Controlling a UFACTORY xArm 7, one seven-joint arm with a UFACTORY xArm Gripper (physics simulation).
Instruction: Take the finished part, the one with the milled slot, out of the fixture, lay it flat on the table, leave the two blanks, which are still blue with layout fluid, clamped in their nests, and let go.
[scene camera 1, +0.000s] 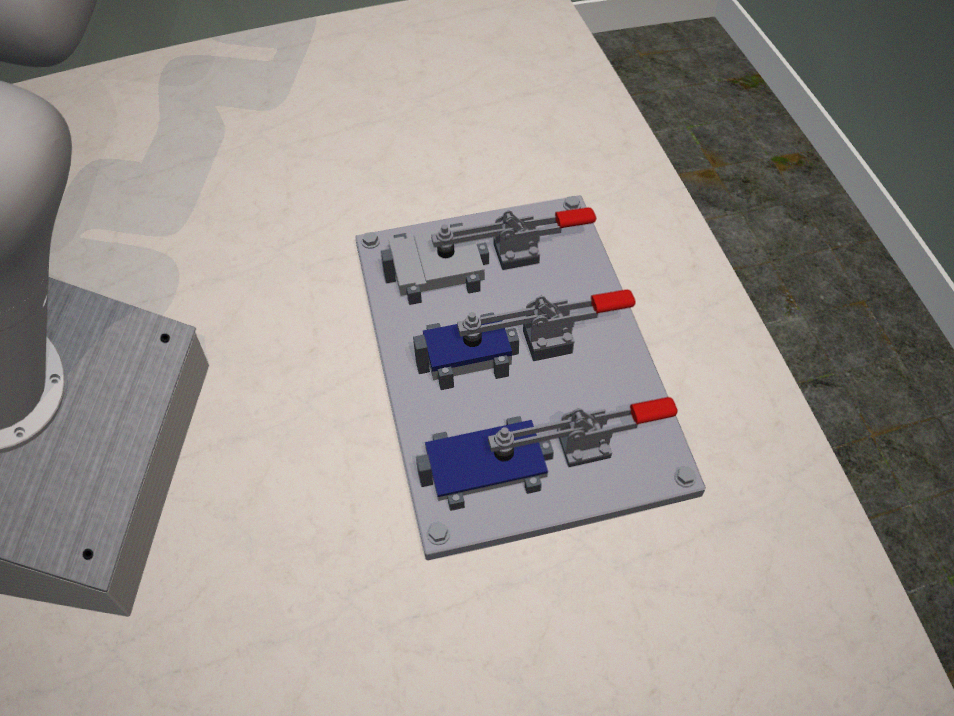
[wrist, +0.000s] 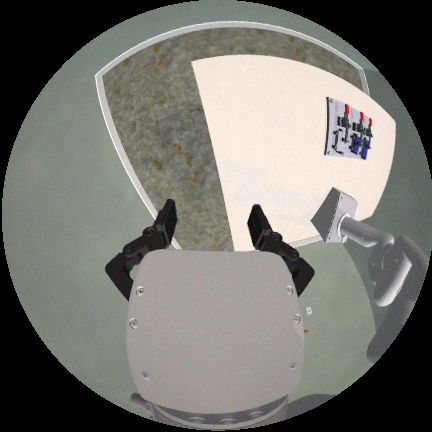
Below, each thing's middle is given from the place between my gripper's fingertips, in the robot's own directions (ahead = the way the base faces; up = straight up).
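My hand's 5 cm short of the clamp spindle (scene camera 1: 444, 240), 50 cm to the left of it and 25 cm above it. Counting from my hand, the finished part (scene camera 1: 416, 261) is 50 cm to the right, 2 cm ahead and 27 cm below. The fixture plate (scene camera 1: 610, 368) is far to the right of my hand, far below it and a bit ahead of it.
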